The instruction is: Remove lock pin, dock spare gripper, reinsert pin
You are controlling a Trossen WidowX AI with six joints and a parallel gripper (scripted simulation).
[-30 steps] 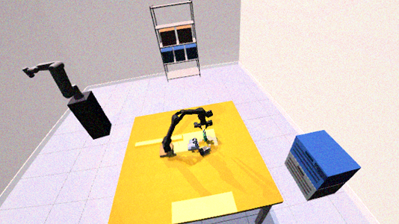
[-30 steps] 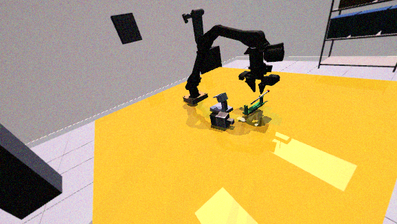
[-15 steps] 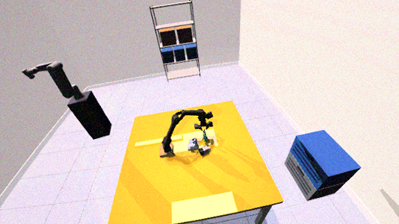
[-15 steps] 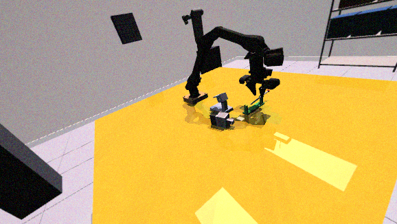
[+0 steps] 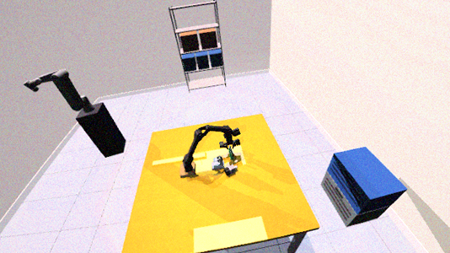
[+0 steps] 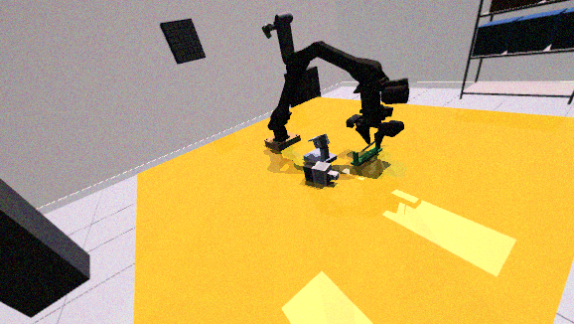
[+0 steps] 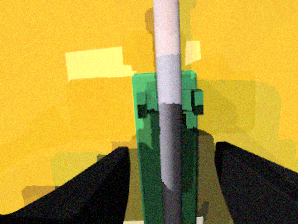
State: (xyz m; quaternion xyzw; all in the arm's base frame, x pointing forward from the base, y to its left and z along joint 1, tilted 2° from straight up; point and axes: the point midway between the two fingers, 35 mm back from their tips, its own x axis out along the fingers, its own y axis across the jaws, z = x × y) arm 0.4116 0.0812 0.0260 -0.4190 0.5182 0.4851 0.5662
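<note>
My gripper tip is 4 cm to the left of the green cradle and 1 cm past it. Round my gripper tip: spare gripper: 23 cm to the right, 6 cm behind; mount: 15 cm behind, 12 cm to the right, 2 cm above.
</note>
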